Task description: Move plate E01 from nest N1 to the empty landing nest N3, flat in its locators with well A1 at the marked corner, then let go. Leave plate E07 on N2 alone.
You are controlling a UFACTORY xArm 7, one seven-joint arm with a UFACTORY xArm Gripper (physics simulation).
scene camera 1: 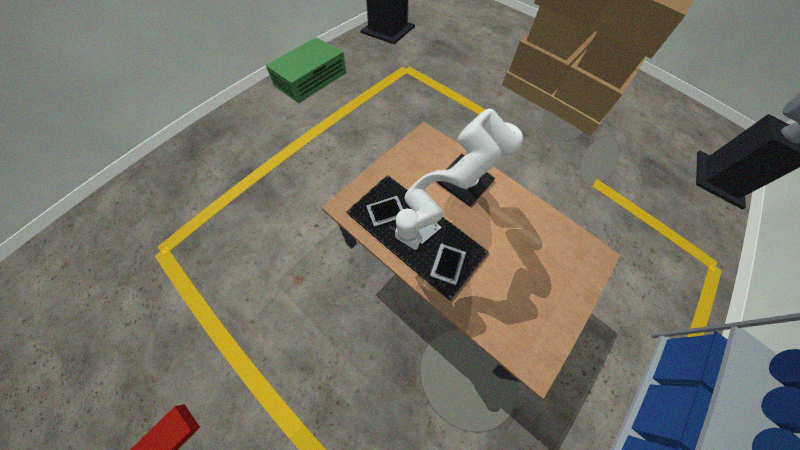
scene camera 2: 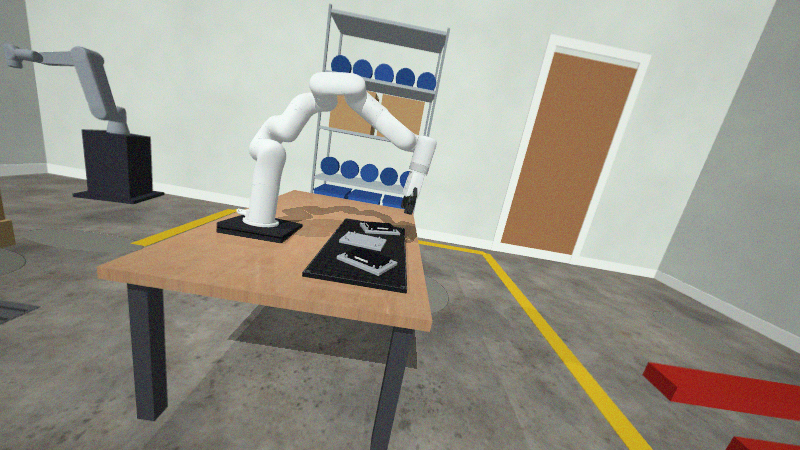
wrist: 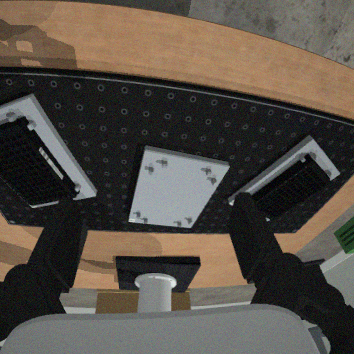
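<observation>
A dark plate in a light grey nest (scene camera 1: 449,263) (scene camera 2: 383,227) (wrist: 25,165) is at the left in the wrist view. A second dark plate in its nest (scene camera 1: 384,210) (scene camera 2: 374,258) (wrist: 295,187) is at the right there. Labels E01 and E07, the nest numbers and the corner mark are too small to read. The empty nest (scene camera 1: 430,230) (scene camera 2: 362,240) (wrist: 175,190), a bare grey block with small locators, lies between them. My gripper (scene camera 2: 410,201) (wrist: 157,211) is open and empty above the black board, fingers wide apart. In scene camera 1 the wrist hides it.
The nests stand on a black perforated board (scene camera 1: 413,257) (scene camera 2: 324,268) (wrist: 125,120) on the wooden table (scene camera 1: 570,268) (scene camera 2: 223,268) (wrist: 150,40). The arm's dark base plate (scene camera 2: 285,230) (wrist: 187,270) stands behind the board. A shelf rack, cardboard boxes and a green crate (scene camera 1: 306,64) stand off the table.
</observation>
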